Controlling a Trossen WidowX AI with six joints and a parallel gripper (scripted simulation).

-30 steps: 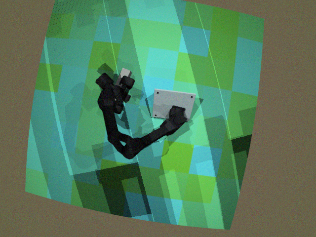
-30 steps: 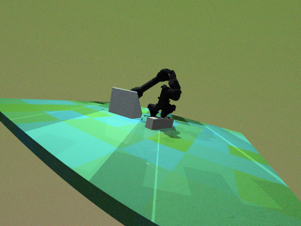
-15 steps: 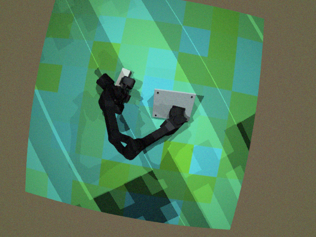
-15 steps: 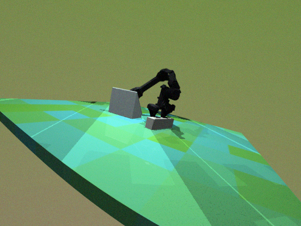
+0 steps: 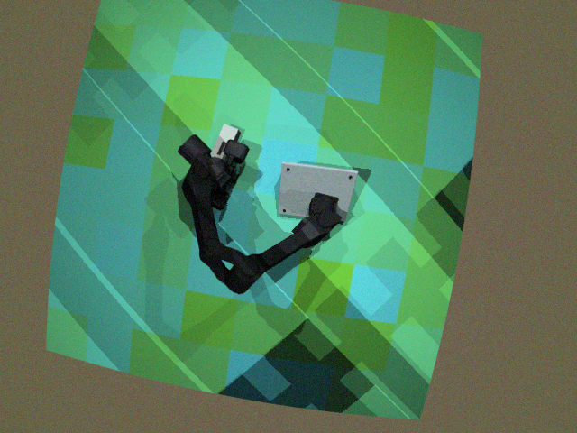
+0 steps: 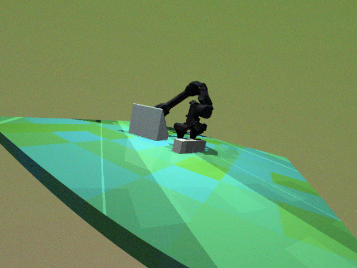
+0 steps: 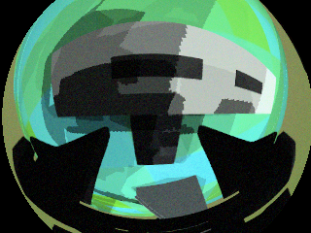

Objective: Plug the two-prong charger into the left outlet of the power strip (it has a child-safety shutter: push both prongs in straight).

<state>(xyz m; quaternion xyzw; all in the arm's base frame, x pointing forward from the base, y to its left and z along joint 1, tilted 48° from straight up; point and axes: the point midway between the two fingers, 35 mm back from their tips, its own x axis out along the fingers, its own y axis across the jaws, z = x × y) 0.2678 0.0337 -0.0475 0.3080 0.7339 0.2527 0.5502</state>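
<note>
Now: gripper tip 30 mm short of the dark charger and 10 mm below it.
</note>
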